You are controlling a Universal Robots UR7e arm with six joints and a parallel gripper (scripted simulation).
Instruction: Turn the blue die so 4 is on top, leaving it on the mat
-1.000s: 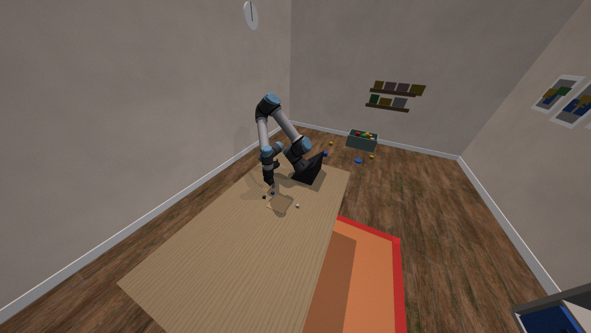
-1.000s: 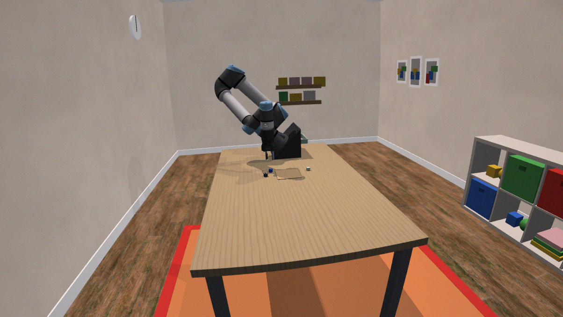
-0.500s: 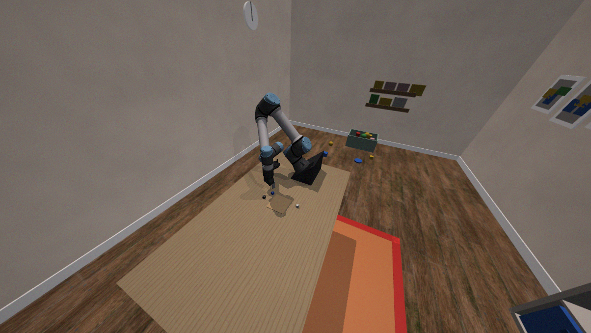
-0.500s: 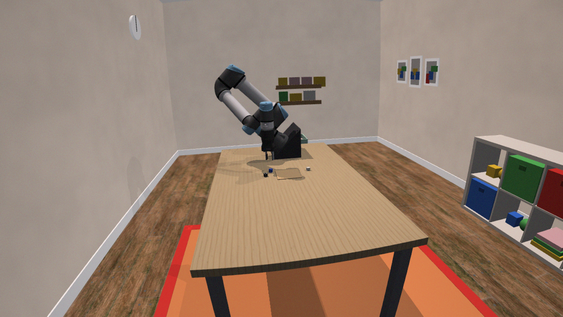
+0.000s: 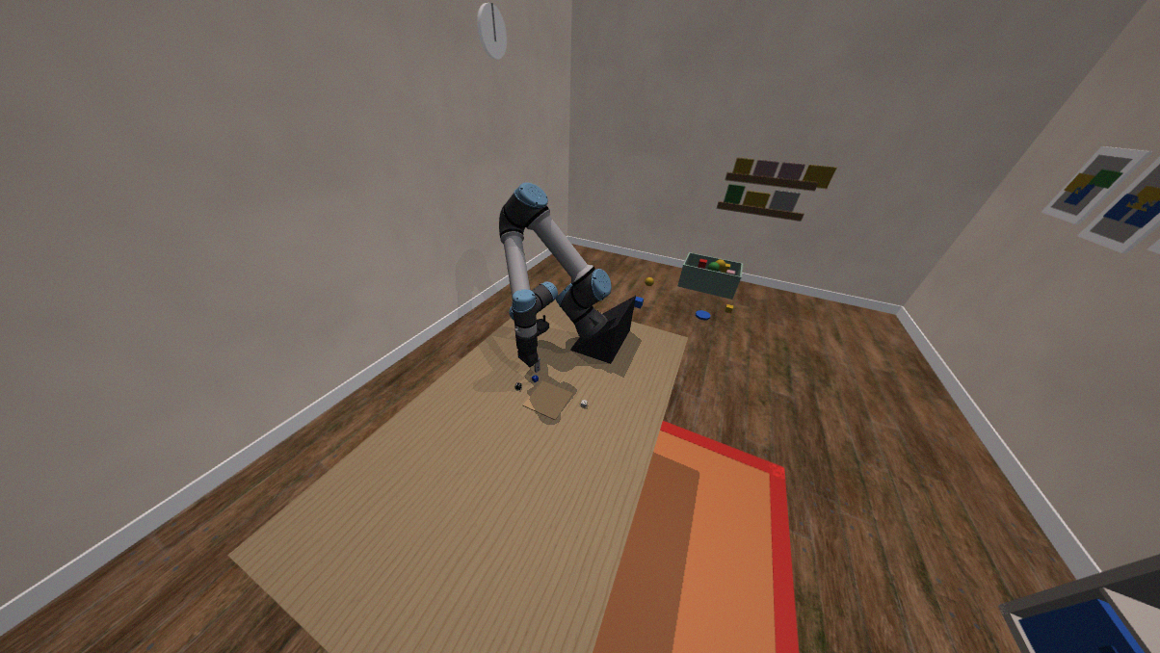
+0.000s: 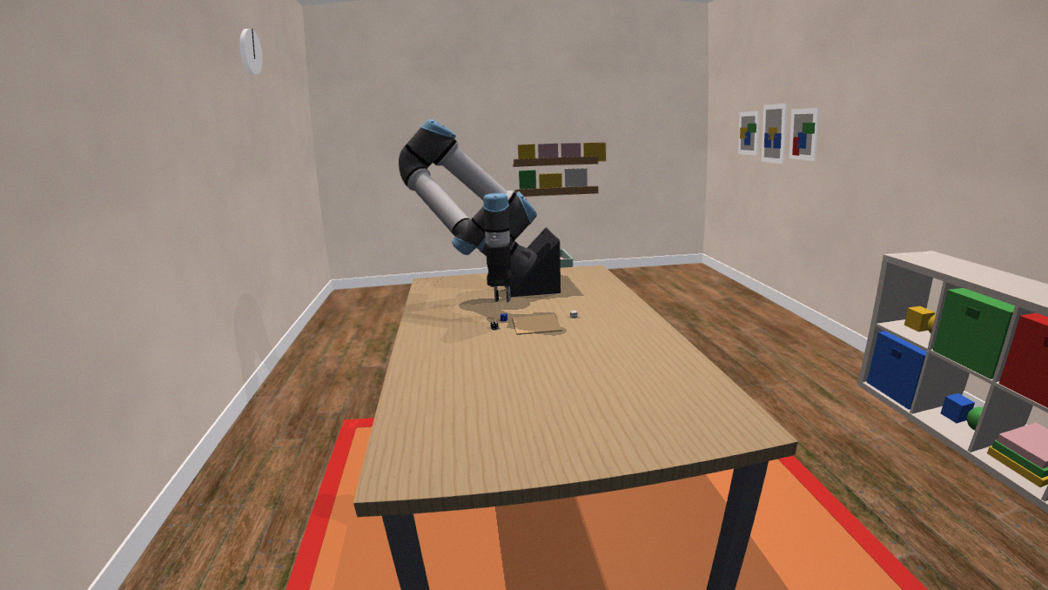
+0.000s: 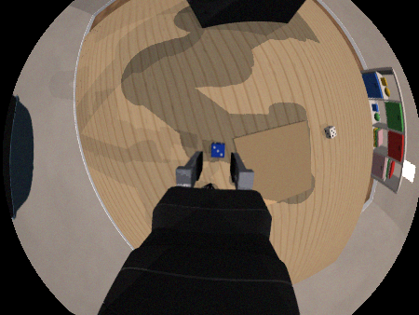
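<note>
Now: the blue die 7 cm below my hand. From my hand the other things lie so: tan mat 7 cm ahead, 9 cm to the left, 8 cm below; then white die 4 cm ahead, 23 cm to the left, 7 cm below; then black die 6 cm ahead, 4 cm to the right, 7 cm below.
</note>
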